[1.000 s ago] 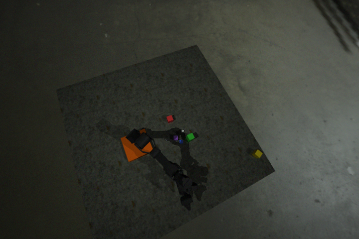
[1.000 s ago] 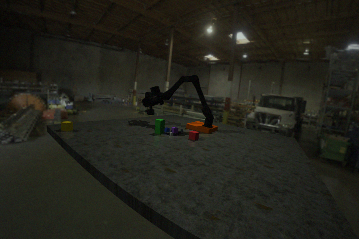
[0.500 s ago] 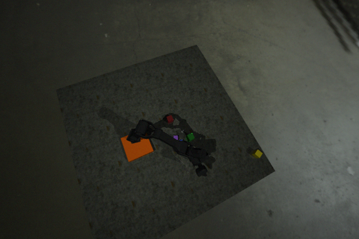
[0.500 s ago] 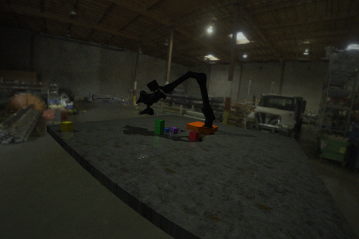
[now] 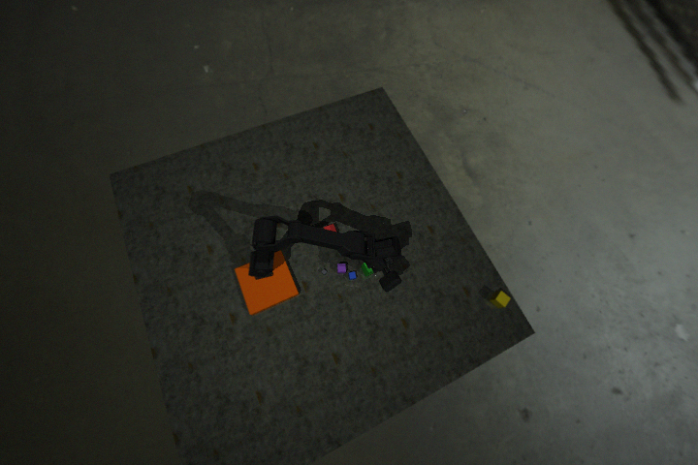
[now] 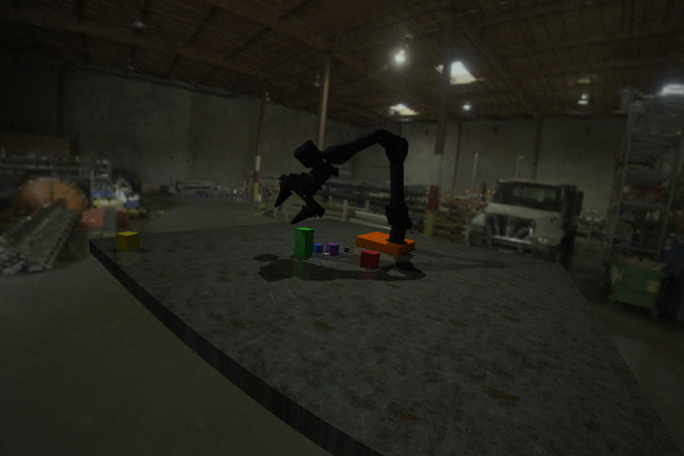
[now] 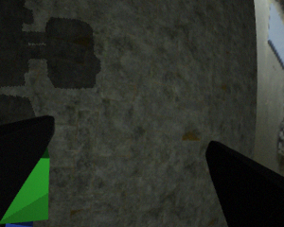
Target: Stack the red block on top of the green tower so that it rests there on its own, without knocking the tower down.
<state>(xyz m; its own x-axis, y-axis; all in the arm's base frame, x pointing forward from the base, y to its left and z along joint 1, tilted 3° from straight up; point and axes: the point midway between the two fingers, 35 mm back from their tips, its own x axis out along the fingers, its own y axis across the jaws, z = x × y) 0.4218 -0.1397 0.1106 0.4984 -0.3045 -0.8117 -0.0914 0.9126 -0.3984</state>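
Right now my gripper tip is 160 mm past the red block, 230 mm to the right of it and 100 mm above it. From my gripper tip the other things lie so: purple block 150 mm behind, 80 mm to the left, 100 mm below; blue block 120 mm behind, 40 mm to the left, 110 mm below; small white block 90 mm behind, 120 mm to the left, 110 mm below.
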